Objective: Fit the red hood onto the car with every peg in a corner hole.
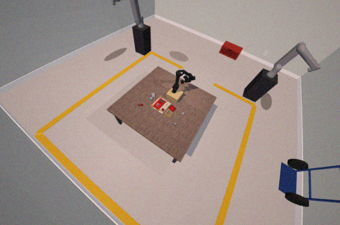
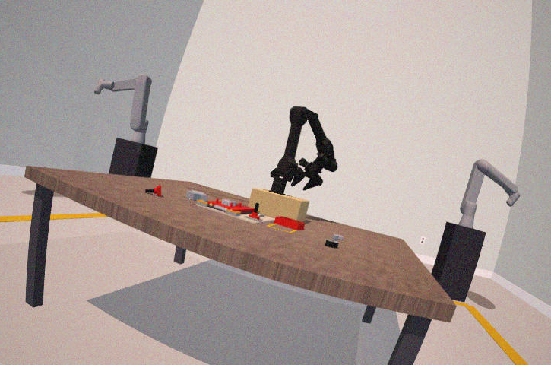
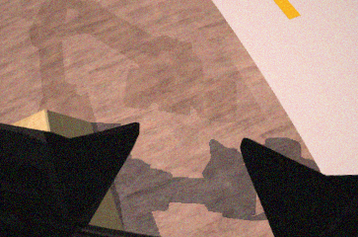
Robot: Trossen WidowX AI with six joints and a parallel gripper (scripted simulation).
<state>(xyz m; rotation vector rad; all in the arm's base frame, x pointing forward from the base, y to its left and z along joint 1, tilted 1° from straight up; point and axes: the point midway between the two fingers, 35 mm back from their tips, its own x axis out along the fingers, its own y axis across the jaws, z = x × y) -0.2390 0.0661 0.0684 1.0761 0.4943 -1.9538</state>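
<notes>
Right now the red hood is 50 cm ahead of my gripper tip, 7 cm to the left of it and 12 cm below it. From my gripper tip the other things lie so: black wheel: 72 cm ahead, 24 cm to the left, 12 cm below; grey engine block: 59 cm ahead, 14 cm to the right, 11 cm below.
</notes>
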